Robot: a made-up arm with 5 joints.
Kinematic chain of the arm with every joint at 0, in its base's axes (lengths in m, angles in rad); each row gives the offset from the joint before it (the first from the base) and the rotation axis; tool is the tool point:
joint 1: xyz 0 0 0.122 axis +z
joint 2: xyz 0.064 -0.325 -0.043 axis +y
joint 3: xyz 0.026 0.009 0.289 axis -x
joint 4: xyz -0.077 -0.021 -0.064 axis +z
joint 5: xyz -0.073 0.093 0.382 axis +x
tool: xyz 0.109 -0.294 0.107
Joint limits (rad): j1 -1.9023..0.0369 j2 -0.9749..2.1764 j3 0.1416..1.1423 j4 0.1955..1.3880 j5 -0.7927..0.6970
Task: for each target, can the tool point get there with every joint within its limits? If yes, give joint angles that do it. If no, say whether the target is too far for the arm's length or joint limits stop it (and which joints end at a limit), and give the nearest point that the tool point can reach.
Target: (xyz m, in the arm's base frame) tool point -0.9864 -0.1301 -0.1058
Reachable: no: joint limits stop it (at a limit: joint 1, joint 3, joint 4, joint 5) | nearest point -0.6439 -0.3487 -0.1521 | short by 0.409 m
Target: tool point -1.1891 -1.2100 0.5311
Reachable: no: too far | nearest point -0.6158 -0.7299 0.3337 | short by 0.773 m
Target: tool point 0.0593 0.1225 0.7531
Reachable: yes | joints -1.7399 -0.3956 0.8122 1.0627 -0.4287
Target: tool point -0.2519 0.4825 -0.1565
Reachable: no: joint limits stop it (at a limit: joint 2, joint 3, joint 4, joint 5) | nearest point -0.2073 0.3970 0.3712 | short by 0.536 m
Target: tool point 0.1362 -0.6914 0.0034
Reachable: yes | joints -1.6014 1.6379 1.0012 1.0392 -0.6472
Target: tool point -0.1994 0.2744 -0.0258
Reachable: no: joint limits stop it (at a limit: joint 2, joint 3, joint 4, joint 5) | nearest point -0.2633 0.3623 0.3712 | short by 0.412 m
